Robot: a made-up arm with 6 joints. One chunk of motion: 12 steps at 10 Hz.
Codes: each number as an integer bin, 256 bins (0 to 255) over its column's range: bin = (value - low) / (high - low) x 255, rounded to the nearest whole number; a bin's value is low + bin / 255 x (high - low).
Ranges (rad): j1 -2.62..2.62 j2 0..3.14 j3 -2.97..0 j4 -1.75..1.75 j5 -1.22..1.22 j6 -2.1..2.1
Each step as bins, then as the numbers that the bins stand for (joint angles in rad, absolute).
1 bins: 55 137 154 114 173 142
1 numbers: -1.4898 1.6870 -1.1764 -0.1853 0.4354 0.2388
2 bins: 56 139 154 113 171 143
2 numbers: -1.4693 1.7116 -1.1764 -0.1990 0.4162 0.2553
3 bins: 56 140 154 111 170 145
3 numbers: -1.4693 1.7239 -1.1764 -0.2265 0.4067 0.2882
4 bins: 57 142 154 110 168 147
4 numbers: -1.4487 1.7485 -1.1764 -0.2402 0.3875 0.3212
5 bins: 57 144 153 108 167 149
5 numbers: -1.4487 1.7732 -1.1880 -0.2676 0.3780 0.3541
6 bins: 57 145 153 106 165 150
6 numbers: -1.4487 1.7855 -1.1880 -0.2951 0.3588 0.3706
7 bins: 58 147 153 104 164 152
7 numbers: -1.4282 1.8101 -1.1880 -0.3225 0.3493 0.4035
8 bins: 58 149 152 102 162 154
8 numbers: -1.4282 1.8347 -1.1996 -0.3500 0.3301 0.4365
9 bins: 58 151 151 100 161 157
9 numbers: -1.4282 1.8594 -1.2113 -0.3775 0.3205 0.4859
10 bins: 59 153 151 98 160 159
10 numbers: -1.4076 1.8840 -1.2113 -0.4049 0.3110 0.5188
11 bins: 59 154 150 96 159 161
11 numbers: -1.4076 1.8963 -1.2229 -0.4324 0.3014 0.5518
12 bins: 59 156 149 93 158 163
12 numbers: -1.4076 1.9209 -1.2346 -0.4735 0.2918 0.5847
